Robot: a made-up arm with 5 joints.
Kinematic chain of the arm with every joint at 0, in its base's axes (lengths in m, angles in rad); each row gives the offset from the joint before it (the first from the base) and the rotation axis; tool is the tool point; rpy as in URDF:
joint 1: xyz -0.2 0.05 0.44 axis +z
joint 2: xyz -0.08 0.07 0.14 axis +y
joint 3: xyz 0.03 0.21 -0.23 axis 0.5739 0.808 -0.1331
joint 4: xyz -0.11 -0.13 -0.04 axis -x
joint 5: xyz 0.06 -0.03 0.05 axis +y
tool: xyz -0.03 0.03 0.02 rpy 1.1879 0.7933 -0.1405
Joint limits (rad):
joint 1: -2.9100..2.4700
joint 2: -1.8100..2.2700
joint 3: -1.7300..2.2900
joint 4: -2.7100..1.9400
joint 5: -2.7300..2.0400
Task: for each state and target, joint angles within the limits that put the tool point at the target. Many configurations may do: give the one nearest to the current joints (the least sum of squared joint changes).
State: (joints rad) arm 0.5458 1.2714 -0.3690 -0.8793 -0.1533
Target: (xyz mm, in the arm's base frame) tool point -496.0 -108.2 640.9
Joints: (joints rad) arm 0.7740 1.6031 -0.0387 -1.1564 -0.2898
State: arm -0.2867 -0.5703 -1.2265 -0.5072 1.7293
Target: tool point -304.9 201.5 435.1
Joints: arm 0.0943 -0.2668 -1.3580 -0.4614 1.6348
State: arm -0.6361 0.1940 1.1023 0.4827 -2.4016
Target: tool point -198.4 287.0 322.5
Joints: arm -0.6384 -0.0488 1.2133 0.4602 -2.0508
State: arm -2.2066 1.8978 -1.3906 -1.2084 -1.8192
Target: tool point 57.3 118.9 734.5
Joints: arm -2.4262 2.2700 -0.8679 -1.1219 -1.4626
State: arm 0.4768 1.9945 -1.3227 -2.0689 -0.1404
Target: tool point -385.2 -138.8 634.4
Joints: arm 1.0523 1.9189 -1.3524 -2.0716 -0.0669
